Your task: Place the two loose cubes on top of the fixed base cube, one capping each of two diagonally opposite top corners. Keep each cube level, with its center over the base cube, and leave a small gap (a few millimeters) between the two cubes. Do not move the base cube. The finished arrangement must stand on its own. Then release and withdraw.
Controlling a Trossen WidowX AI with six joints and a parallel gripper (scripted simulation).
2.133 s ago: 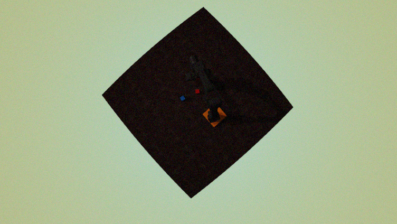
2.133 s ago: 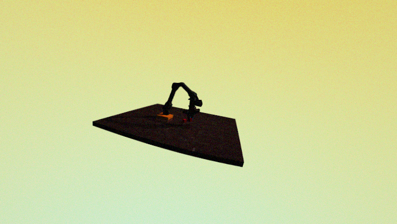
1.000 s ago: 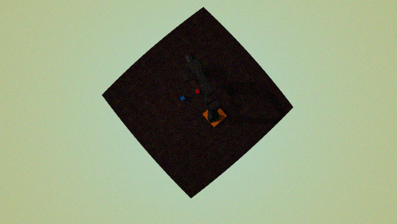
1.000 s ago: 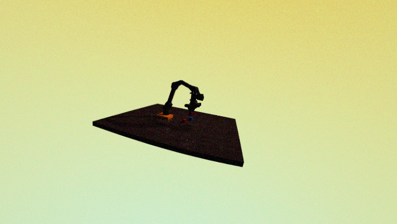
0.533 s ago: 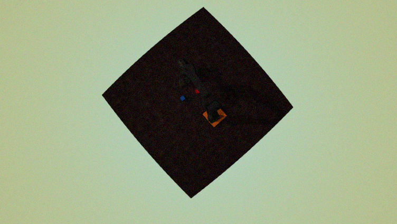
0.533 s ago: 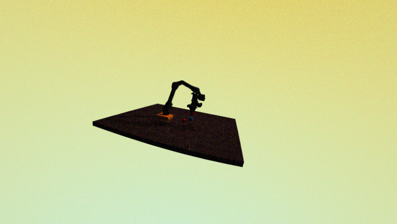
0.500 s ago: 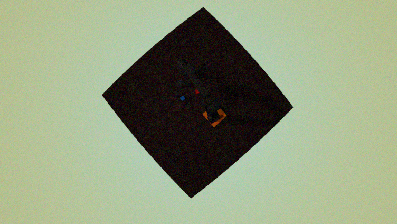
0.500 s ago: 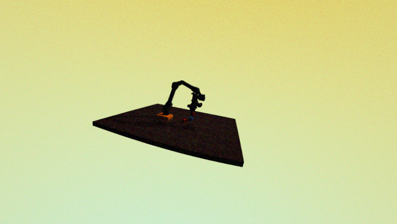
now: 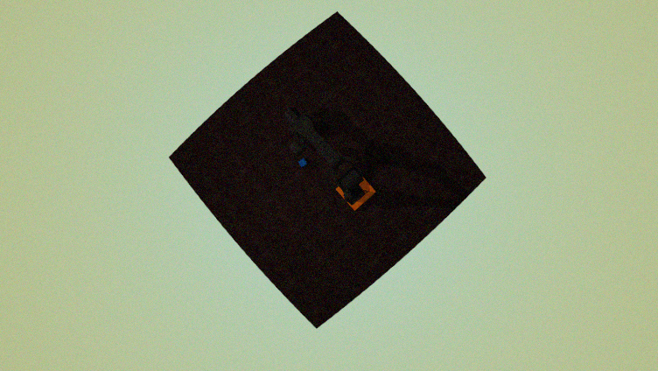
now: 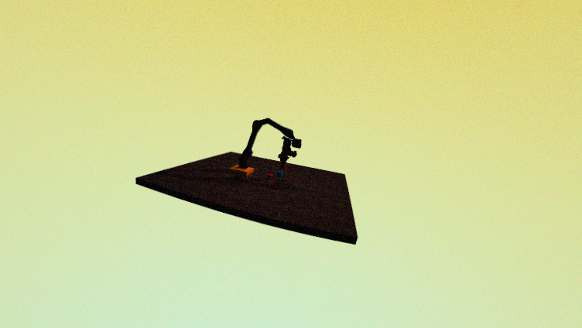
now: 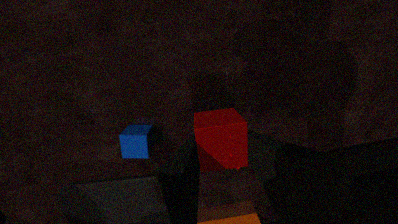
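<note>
Right now my gripper tip is 4 cm past the blue cube, 10 cm to the right of it and 9 cm above it.
</note>
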